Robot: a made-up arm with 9 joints. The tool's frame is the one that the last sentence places.
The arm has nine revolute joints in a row. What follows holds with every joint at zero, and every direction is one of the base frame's.
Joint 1 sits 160.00 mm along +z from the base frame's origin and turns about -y.
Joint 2 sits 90.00 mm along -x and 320.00 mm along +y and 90.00 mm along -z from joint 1 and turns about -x.
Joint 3 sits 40.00 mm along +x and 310.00 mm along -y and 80.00 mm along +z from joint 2 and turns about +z.
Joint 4 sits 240.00 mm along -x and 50.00 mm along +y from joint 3 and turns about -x.
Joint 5 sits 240.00 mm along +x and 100.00 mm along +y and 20.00 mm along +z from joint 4 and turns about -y.
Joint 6 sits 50.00 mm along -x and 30.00 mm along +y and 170.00 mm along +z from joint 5 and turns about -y.
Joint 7 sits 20.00 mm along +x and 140.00 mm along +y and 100.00 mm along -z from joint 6 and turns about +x.
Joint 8 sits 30.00 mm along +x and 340.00 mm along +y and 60.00 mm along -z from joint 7 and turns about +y.
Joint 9 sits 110.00 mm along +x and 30.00 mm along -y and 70.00 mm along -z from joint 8 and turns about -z.
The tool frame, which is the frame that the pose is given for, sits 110.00 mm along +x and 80.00 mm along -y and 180.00 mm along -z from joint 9; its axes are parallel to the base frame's.
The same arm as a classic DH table. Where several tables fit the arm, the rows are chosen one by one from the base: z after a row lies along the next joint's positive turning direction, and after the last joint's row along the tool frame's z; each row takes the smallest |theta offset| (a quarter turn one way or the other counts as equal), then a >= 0, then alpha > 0; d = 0 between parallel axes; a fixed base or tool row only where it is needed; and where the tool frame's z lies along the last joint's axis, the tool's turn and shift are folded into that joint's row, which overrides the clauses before.
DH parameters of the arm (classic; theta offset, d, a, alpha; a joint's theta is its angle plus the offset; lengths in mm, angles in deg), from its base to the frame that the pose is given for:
base (fixed): 0 160 0 90
joint 1: -90 -320 90 90
joint 2: 90 50 310 -90
joint 3: 0 80 -50 90
joint 4: 90 0 20 90
joint 5: 16.39 0 177.2 0
joint 6: -16.39 -270 -100 90
joint 7: 0 50 -60 90
joint 8: 90 310 110 -90
joint 9: 36.03 0 136 180
tool (fixed): 36.03 -250 0 0

